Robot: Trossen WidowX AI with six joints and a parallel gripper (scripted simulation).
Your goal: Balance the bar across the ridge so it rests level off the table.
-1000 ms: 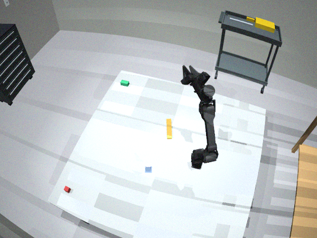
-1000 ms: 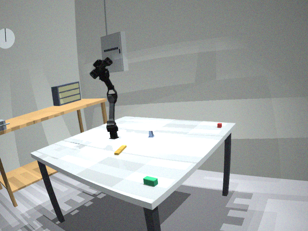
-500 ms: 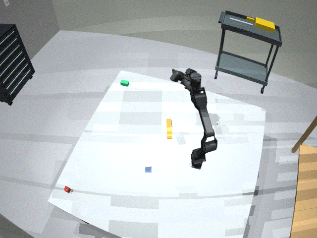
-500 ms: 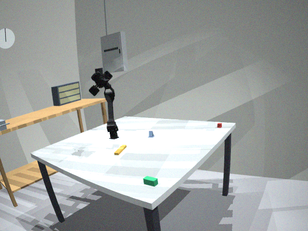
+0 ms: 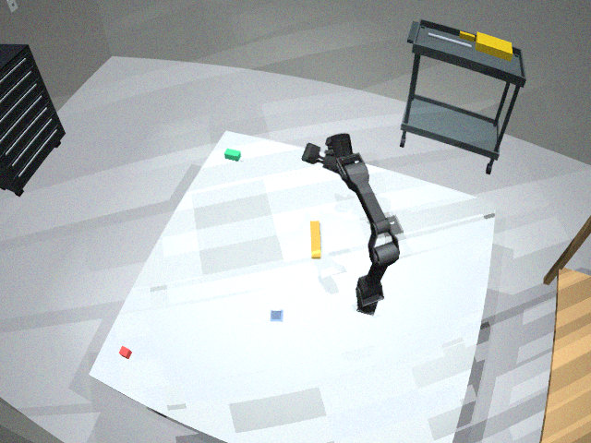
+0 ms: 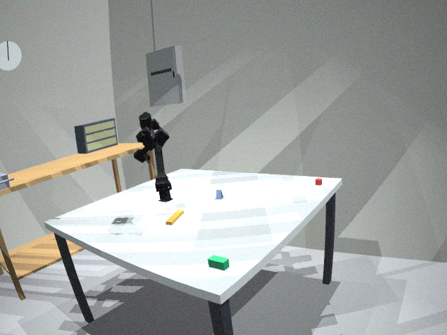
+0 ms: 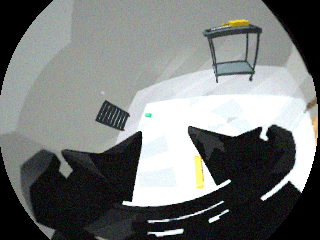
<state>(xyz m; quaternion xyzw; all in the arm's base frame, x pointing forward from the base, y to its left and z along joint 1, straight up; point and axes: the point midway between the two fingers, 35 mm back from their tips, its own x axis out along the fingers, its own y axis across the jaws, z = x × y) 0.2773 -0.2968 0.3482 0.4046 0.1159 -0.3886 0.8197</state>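
Now: the yellow bar 4 cm behind my gripper tip, 11 cm to the left of it and 32 cm below it. The rest, counted from my gripper tip: green block 44 cm ahead, 18 cm to the right, 31 cm below; then red block 44 cm ahead, 82 cm to the left, 31 cm below.
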